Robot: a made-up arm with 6 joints.
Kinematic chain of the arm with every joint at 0, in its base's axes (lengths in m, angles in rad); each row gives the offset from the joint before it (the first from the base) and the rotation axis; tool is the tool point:
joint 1: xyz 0 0 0.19 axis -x
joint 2: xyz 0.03 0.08 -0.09 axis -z
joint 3: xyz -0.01 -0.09 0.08 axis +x
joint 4: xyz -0.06 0.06 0 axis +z
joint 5: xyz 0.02 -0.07 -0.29 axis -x
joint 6: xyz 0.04 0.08 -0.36 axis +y
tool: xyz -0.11 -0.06 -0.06
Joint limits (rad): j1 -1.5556..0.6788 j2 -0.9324..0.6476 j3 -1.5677..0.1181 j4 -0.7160..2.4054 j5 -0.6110..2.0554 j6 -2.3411..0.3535
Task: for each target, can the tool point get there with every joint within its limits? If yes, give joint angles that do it. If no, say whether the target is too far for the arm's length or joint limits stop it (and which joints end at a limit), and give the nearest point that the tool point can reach.
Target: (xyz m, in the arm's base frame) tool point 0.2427 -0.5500 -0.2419
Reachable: yes | joints 0.3750 -0.2689 -0.2668 -0.0045 0.5342 -2.0102
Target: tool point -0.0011 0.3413 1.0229
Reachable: no: joint limits stop it (at a limit: joint 1, joint 3, joint 4) | nearest point 0.0084 0.3251 0.7919 | short by 0.232 m
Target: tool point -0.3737 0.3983 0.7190
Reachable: no: joint limits stop it (at a limit: joint 1, joint 2, joint 3, joint 4) | nearest point -0.2732 0.3865 0.6662 | short by 0.114 m
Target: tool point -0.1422 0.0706 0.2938
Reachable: no: joint limits stop it (at a limit: joint 1, joint 2, joint 5, joint 6) | nearest point -0.2240 0.1202 0.4939 | short by 0.222 m
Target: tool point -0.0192 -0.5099 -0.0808
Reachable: yes | joints -0.1533 -0.1841 -0.3679 -0.0861 1.4667 0.0259
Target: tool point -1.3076 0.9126 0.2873
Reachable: no: too far | nearest point -0.5487 0.5084 0.1060 | short by 0.879 m
